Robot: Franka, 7 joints.
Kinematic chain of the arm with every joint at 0, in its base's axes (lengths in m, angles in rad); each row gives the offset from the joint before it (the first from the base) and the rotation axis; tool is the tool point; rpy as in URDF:
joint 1: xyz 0 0 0.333 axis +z
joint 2: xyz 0 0 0 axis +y
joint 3: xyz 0 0 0.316 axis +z
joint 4: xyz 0.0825 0 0 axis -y
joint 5: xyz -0.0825 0 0.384 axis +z
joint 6: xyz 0 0 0 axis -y
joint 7: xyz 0.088 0 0 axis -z
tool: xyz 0 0 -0.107 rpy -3.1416 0 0
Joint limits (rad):
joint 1: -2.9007..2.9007
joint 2: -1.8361..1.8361
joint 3: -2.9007..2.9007
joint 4: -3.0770..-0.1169
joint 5: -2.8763..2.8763
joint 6: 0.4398..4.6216
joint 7: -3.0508..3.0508
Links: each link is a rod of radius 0.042 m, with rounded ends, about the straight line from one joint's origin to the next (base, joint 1, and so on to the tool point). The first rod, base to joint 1, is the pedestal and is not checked.
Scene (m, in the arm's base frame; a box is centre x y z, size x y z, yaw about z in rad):
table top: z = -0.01
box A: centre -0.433 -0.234 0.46 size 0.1 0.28 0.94 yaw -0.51
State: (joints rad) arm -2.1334 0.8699 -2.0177 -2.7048 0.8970 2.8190 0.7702
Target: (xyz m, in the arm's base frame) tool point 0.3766 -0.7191 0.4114
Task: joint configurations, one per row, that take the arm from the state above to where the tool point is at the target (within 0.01 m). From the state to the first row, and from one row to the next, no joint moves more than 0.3 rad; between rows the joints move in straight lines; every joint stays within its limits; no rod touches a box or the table.
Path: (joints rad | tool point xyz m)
1: -1.8963 0.8551 -2.1943 -2.4117 0.7844 2.7921 0.7463 | -0.3094 0.3222 0.5843
2: -1.6592 0.8403 -2.3709 -2.1187 0.6717 2.7651 0.7223 | -0.3696 0.2161 0.7558
3: -1.4221 0.8255 -2.5475 -1.8256 0.5591 2.7382 0.6984 | -0.3415 0.0834 0.9159
4: -1.1850 0.8107 -2.7241 -1.5326 0.4464 2.7113 0.6745 | -0.2309 -0.0363 1.0423
5: -0.9479 0.7959 -2.9007 -1.2395 0.3338 2.6844 0.6505 | -0.0631 -0.1143 1.1206
6: -0.8580 1.0560 -2.6911 -1.2038 0.4308 2.7636 0.6805 | 0.0366 -0.3647 1.0500
7: -0.7681 1.3160 -2.4815 -1.1681 0.5277 2.8429 0.7104 | 0.1665 -0.5611 0.8936
8: -0.6783 1.5761 -2.2719 -1.1324 0.6247 2.9221 0.7403 | 0.2912 -0.6808 0.6707
9: -0.5884 1.8361 -2.0624 -1.0967 0.7217 3.0014 0.7702 | 0.3766 -0.7191 0.4114

